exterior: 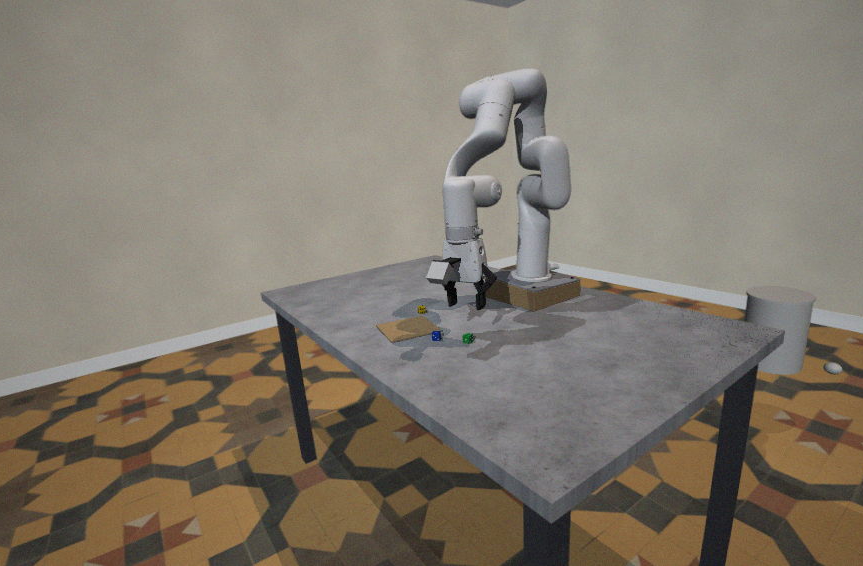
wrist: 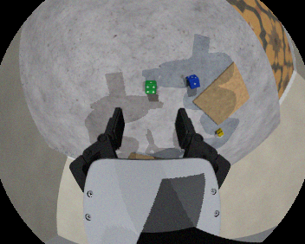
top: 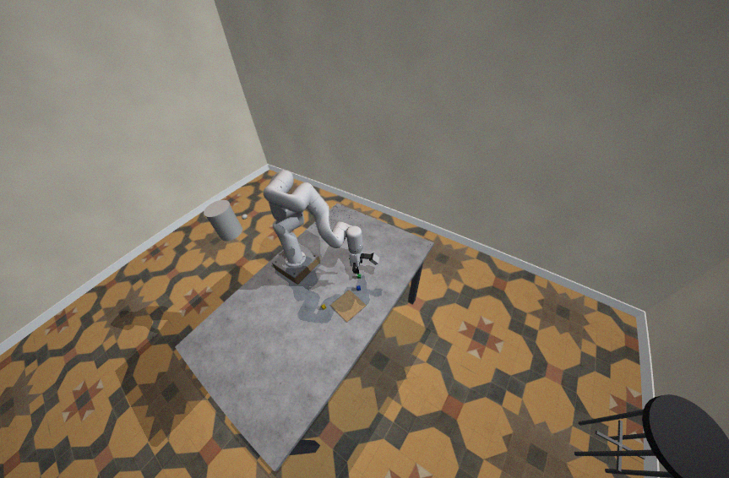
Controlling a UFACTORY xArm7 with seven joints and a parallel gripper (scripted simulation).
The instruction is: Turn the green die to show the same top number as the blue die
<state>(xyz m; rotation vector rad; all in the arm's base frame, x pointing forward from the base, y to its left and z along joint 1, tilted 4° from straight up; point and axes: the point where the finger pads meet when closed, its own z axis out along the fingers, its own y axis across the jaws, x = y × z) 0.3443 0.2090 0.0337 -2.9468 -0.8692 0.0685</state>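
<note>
The green die is 10 cm below my hand. Also, from my hand: yellow die 27 cm to the right, 10 cm below, 1 cm ahead; then tan mat 17 cm to the right, 10 cm below, 9 cm ahead; then blue die 10 cm below, 6 cm to the right, 6 cm ahead.
</note>
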